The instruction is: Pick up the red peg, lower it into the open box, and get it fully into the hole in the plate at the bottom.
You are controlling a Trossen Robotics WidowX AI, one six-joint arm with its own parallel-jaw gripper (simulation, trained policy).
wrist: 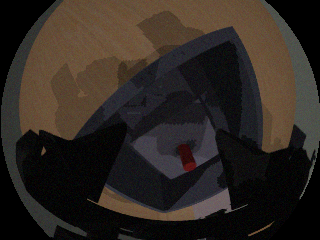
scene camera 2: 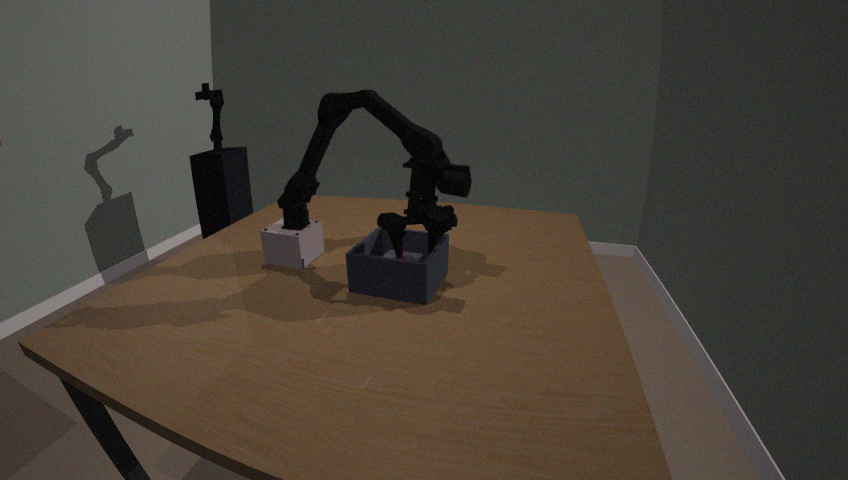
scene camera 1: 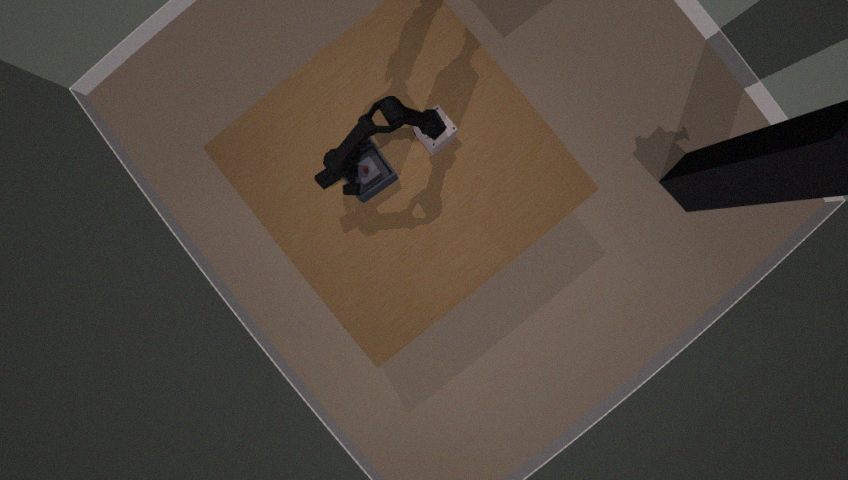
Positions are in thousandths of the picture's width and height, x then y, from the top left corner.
Scene:
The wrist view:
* my gripper: 539, 544
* dark blue box: 673, 281
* grey plate: 570, 502
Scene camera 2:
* my gripper: 490, 532
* dark blue box: 436, 570
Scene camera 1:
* dark blue box: 436, 311

